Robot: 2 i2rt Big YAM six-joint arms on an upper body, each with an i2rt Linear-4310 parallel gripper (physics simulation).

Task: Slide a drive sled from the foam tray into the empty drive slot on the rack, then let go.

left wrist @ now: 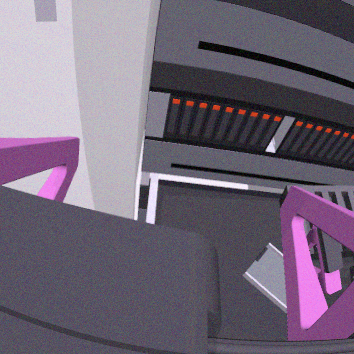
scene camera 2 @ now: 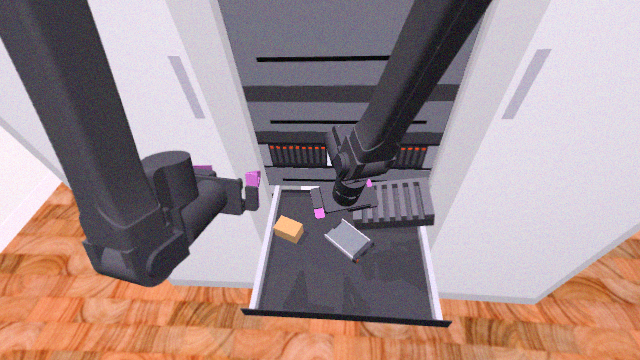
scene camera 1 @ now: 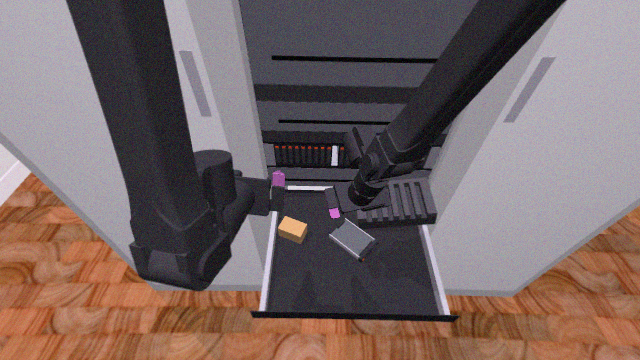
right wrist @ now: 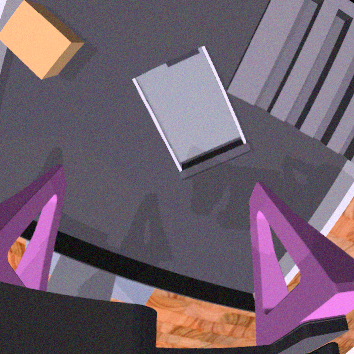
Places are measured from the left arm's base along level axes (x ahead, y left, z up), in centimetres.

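Pixels of known places: left gripper, fingertip midpoint: (left wrist: 185, 174) (scene camera 2: 235, 170) (scene camera 1: 254, 170); right gripper, fingertip midpoint: (left wrist: 322, 248) (scene camera 2: 340, 208) (scene camera 1: 350, 208) (right wrist: 158, 182).
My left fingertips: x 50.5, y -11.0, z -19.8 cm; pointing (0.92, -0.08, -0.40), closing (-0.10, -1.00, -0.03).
Note:
Behind a point stands the place of what it marks.
A grey drive sled (scene camera 1: 352, 238) @[x 56.1, y -33.3, z -53.8 cm] (scene camera 2: 348, 240) @[x 55.7, y -33.4, z -53.8 cm] (left wrist: 270, 272) @[x 57.2, y -31.6, z -53.8 cm] (right wrist: 190, 110) @[x 56.1, y -33.0, z -53.8 cm] lies flat and askew on the drawer floor, outside the slotted foam tray (scene camera 1: 400, 221) @[x 59.6, y -46.7, z -49.8 cm] (scene camera 2: 395, 220) @[x 59.5, y -46.1, z -48.7 cm] (right wrist: 255, 75) @[x 62.0, y -36.1, z -48.9 cm]. The empty drive slot (scene camera 1: 334, 156) (left wrist: 281, 134) @[x 74.0, y -28.7, z -38.2 cm] is a pale gap in the row of orange-tipped drives on the rack (scene camera 1: 350, 30) @[x 72.7, y -28.8, z -3.1 cm] (scene camera 2: 300, 30) @[x 72.7, y -22.8, z -3.1 cm]. My right gripper (scene camera 2: 344, 198) @[x 55.2, y -31.0, z -37.7 cm] (right wrist: 158, 182) @[x 55.2, y -31.0, z -37.7 cm] is open and empty, above the drawer behind the sled; one finger is mostly hidden in scene camera 1. My left gripper (scene camera 2: 228, 173) @[x 50.5, y -10.9, z -19.7 cm] (left wrist: 185, 174) @[x 50.5, y -10.9, z -19.7 cm] is open and empty, left of the drawer.
An orange block (scene camera 1: 292, 230) @[x 56.4, y -16.2, z -50.5 cm] (scene camera 2: 288, 230) @[x 56.3, y -16.5, z -50.6 cm] (right wrist: 40, 40) @[x 57.9, y -17.2, z -50.6 cm] lies in the left part of the pulled-out drawer (scene camera 1: 350, 316) @[x 34.8, y -31.4, z -53.0 cm] (scene camera 2: 350, 317) @[x 34.8, y -33.9, z -52.5 cm], which has pale side rails and a dark front edge. Pale cabinet panels flank the rack. My right arm covers part of the drive row.

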